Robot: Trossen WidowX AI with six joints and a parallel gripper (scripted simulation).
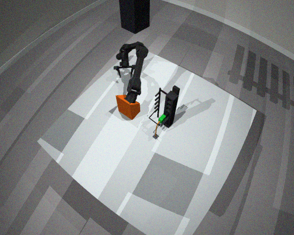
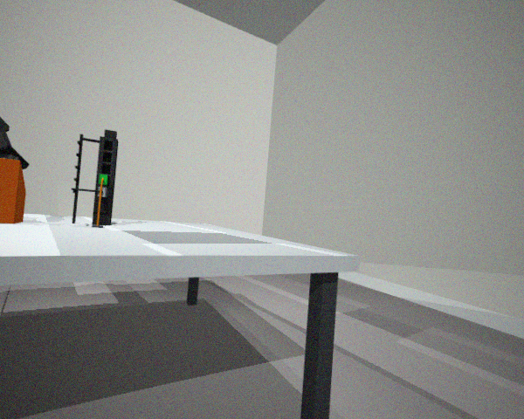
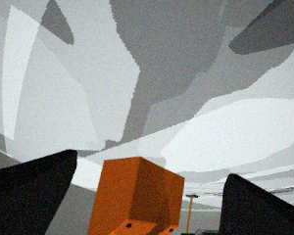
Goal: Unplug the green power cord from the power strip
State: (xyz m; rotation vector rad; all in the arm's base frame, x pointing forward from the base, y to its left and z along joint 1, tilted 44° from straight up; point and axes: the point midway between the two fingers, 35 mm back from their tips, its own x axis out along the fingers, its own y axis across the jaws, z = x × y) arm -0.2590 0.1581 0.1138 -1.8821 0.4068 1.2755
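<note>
Now: the green plug 490 mm ahead of my gripper tip, 120 mm to the right of it and 100 mm above it.
</note>
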